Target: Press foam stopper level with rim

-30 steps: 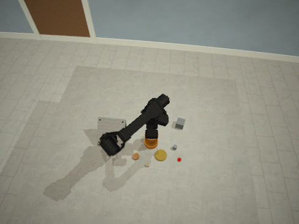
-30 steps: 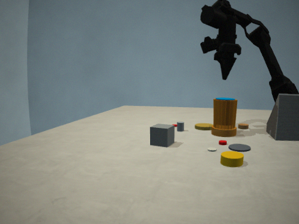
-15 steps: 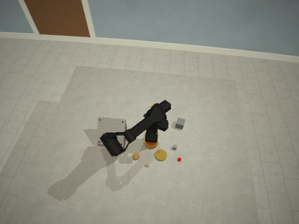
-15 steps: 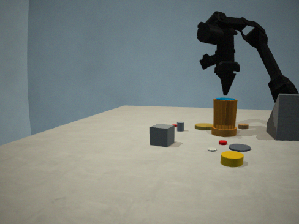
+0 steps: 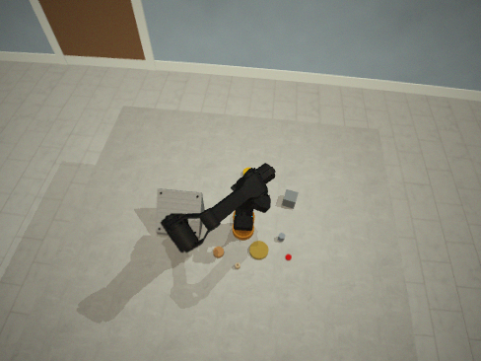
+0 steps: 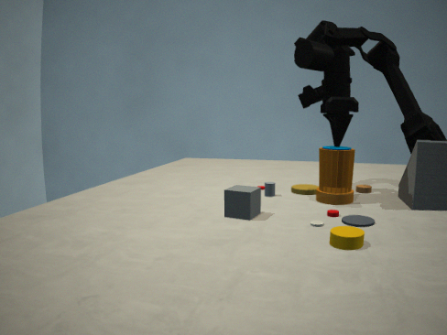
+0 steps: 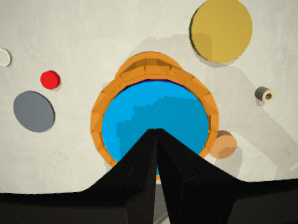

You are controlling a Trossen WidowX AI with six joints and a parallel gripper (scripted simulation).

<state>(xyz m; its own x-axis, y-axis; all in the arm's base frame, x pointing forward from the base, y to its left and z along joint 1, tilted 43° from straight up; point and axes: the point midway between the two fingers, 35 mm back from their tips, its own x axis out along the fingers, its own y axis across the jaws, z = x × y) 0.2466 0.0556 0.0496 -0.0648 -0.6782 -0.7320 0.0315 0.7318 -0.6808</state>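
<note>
Right now the blue foam stopper is 5 cm below my hand. Round my hand: red disc: 15 cm below, 12 cm to the left, 2 cm ahead; then brown disc: 15 cm below, 10 cm to the right, 9 cm behind; then mustard disc: 14 cm below, 8 cm to the right, 6 cm ahead.
</note>
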